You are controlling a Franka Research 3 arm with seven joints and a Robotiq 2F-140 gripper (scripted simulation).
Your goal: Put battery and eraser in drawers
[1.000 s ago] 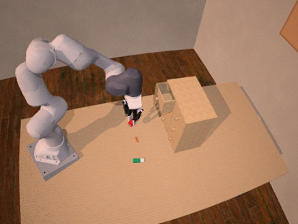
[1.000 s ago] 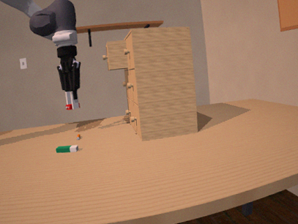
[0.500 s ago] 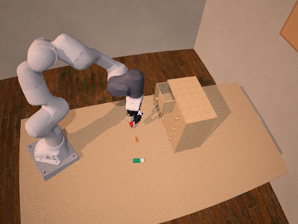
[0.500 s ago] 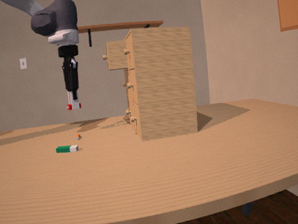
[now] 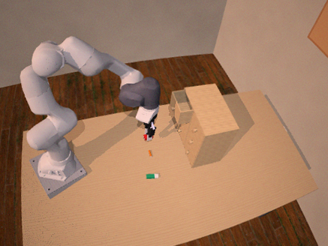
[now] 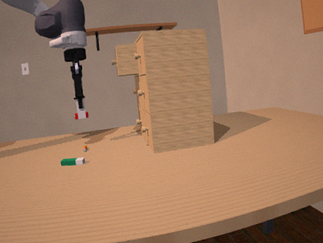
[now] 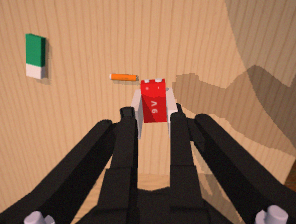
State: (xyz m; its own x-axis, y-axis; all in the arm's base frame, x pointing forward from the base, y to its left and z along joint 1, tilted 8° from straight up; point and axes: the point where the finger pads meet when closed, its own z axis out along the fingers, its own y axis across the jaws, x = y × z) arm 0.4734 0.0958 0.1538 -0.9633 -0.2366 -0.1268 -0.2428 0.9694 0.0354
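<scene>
My gripper is now 10 mm past the red nine-volt battery and 20 mm above it. Also, from my hand: small orange object 10 mm ahead, 50 mm to the right, 130 mm below; green-and-white eraser 190 mm to the right, 130 mm below.
</scene>
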